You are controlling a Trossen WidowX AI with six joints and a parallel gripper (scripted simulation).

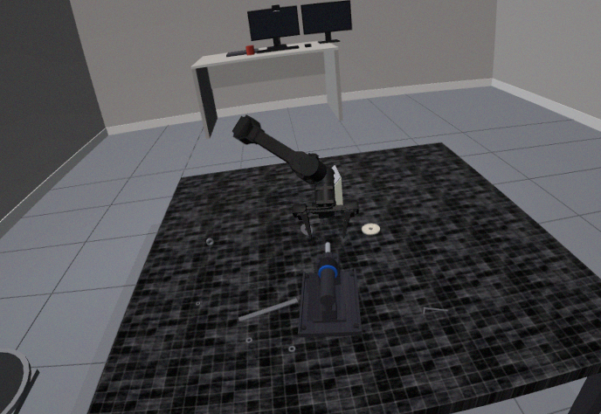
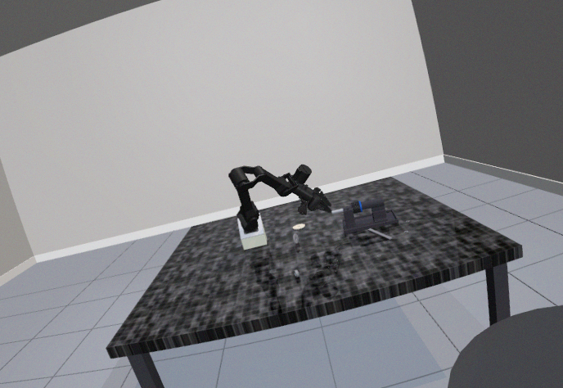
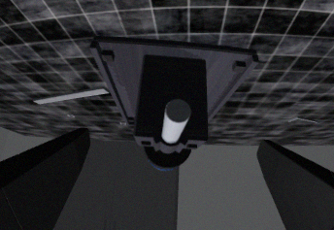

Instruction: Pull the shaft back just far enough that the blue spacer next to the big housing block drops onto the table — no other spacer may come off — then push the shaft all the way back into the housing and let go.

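Right now the grey shaft is 70 mm ahead of my gripper tip, 10 mm to the right of it and 20 mm below it. Round my gripper tip: white disc: 150 mm behind, 170 mm to the left, 90 mm below; then blue spacer: 120 mm ahead, 20 mm to the right, 20 mm below; then bent key: 240 mm ahead, 210 mm to the left, 100 mm below.
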